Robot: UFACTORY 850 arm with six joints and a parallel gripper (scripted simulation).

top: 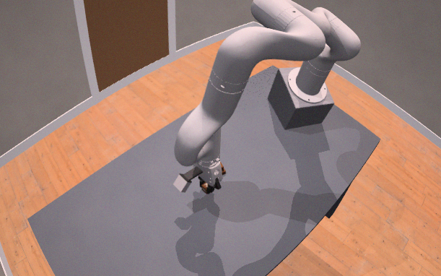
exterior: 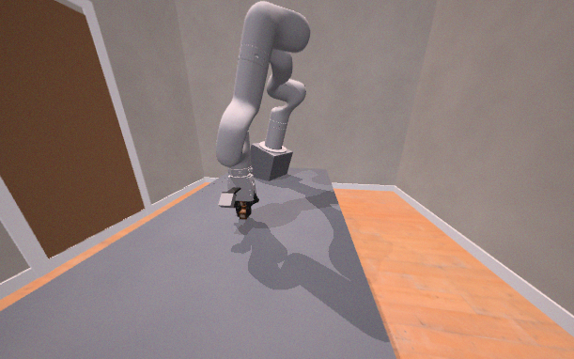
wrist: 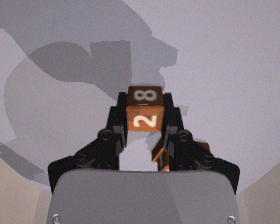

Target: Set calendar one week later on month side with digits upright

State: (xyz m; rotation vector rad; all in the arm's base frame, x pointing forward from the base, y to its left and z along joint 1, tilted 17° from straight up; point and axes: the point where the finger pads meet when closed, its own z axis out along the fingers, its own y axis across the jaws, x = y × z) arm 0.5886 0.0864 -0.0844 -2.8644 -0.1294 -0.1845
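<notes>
My gripper is now 10 mm above the number cube. The rest, counted from my hand: brown wooden calendar tray: 90 mm behind, 60 mm to the right, 20 mm below.
</notes>
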